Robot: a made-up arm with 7 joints. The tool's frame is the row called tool. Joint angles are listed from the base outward.
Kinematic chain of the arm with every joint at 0, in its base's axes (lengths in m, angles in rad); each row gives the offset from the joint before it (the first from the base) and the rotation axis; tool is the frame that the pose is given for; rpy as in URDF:
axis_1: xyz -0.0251 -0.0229 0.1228 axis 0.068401 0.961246 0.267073
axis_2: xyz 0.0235 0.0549 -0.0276 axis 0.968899 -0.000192 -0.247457
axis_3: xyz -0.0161 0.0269 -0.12 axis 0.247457 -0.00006 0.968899
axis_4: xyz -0.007 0.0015 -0.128 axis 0.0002 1 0.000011
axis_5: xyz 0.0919 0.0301 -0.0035 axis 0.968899 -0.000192 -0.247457
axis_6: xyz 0.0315 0.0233 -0.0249 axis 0.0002 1 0.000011
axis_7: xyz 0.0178 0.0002 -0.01 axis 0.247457 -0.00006 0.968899
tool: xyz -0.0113 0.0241 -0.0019 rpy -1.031 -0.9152 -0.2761
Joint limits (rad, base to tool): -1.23..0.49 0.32..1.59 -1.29..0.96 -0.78..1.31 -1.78..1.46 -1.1..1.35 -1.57..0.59
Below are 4 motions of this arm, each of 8 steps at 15 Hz.
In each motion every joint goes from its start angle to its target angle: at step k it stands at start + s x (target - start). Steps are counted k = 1, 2, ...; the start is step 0. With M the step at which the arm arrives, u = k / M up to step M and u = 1 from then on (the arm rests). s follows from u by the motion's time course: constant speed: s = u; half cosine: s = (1 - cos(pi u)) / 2; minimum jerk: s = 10 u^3 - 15 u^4 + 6 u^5.
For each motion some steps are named. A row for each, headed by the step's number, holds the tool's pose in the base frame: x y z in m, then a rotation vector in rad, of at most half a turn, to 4 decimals.
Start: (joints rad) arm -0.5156 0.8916 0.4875 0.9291 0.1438 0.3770 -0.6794
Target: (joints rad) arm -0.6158 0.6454 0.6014 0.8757 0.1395 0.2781 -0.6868
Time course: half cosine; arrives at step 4
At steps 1, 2, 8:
1: 0.1678 0.3877 0.0059 -0.9687 -0.1943 -0.3005
2: 0.1800 0.3740 -0.0168 -1.0327 -0.2668 -0.3720
8: 0.1984 0.3505 -0.0463 -1.1190 -0.3727 -0.4670

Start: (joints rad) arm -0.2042 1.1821 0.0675 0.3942 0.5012 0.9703 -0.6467
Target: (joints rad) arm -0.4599 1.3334 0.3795 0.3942 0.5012 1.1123 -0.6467
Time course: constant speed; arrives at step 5
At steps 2, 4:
2: 0.1756 0.3414 0.1532 -0.2050 0.3103 0.0973
4: 0.1595 0.3388 0.2014 -0.1961 0.0723 0.1476

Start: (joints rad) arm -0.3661 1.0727 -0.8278 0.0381 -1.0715 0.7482 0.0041
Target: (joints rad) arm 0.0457 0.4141 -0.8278 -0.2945 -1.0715 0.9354 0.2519
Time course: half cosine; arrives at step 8
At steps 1, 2, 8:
1: 0.1845 0.2267 -0.0836 -1.2810 0.5872 -0.4082
2: 0.1720 0.2106 -0.1036 -1.3482 0.6261 -0.4122
8: 0.0568 0.0739 -0.1807 -1.8981 0.7464 -0.4278

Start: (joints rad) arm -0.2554 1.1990 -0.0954 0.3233 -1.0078 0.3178 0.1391
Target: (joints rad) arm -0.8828 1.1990 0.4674 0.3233 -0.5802 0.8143 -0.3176
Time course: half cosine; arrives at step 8
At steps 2, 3, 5, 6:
2: 0.1967 0.3329 0.0549 -0.7904 -0.5541 -0.4244
3: 0.2066 0.3338 0.0885 -0.7877 -0.6154 -0.4925
5: 0.2069 0.3365 0.1627 -0.7925 -0.7774 -0.6168
6: 0.1987 0.3383 0.1894 -0.8056 -0.8549 -0.6580

